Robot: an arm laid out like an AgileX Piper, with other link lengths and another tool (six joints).
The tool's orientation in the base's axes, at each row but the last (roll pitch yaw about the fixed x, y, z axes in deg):
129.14 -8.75 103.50
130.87 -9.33 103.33
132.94 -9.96 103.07
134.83 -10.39 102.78
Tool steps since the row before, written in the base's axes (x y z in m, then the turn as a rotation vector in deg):
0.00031 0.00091 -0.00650 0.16 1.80 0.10
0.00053 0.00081 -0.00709 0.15 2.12 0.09
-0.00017 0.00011 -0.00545 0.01 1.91 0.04
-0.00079 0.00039 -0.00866 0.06 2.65 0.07
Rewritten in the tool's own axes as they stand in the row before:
-0.00019 -0.00475 0.00453 1.71 0.24 0.55
-0.00049 -0.00491 0.00518 2.02 0.23 0.64
-0.00080 -0.00404 0.00357 1.84 0.09 0.52
-0.00102 -0.00659 0.00559 2.54 0.17 0.74

